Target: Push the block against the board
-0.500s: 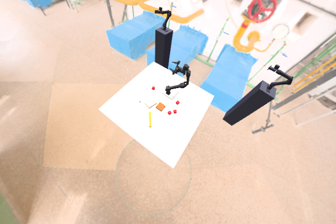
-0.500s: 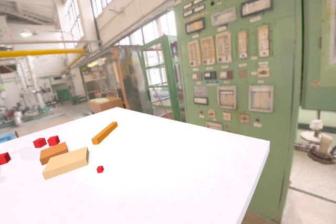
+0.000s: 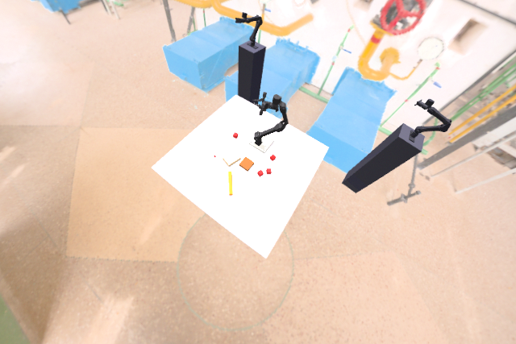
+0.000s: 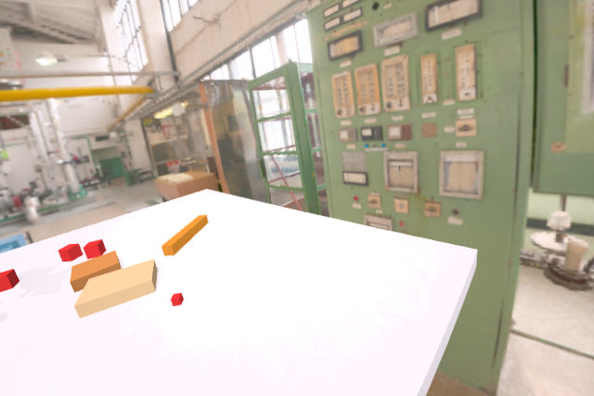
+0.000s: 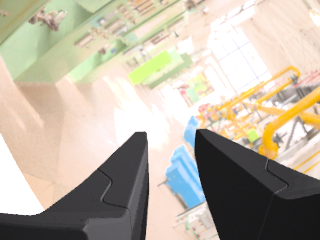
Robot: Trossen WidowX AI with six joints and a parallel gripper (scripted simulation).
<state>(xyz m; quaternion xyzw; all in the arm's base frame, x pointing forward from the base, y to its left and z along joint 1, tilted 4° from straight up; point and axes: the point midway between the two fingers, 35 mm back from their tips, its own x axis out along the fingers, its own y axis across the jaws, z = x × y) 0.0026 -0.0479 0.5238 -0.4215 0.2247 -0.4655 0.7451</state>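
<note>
Right now the square block is 53 cm below my gripper tip, 24 cm ahead of it and 18 cm to the left of it. Round my gripper tip: long orange-yellow bar (53 cm below, 49 cm ahead, 20 cm to the left); tan board (53 cm below, 29 cm ahead, 3 cm to the left).
</note>
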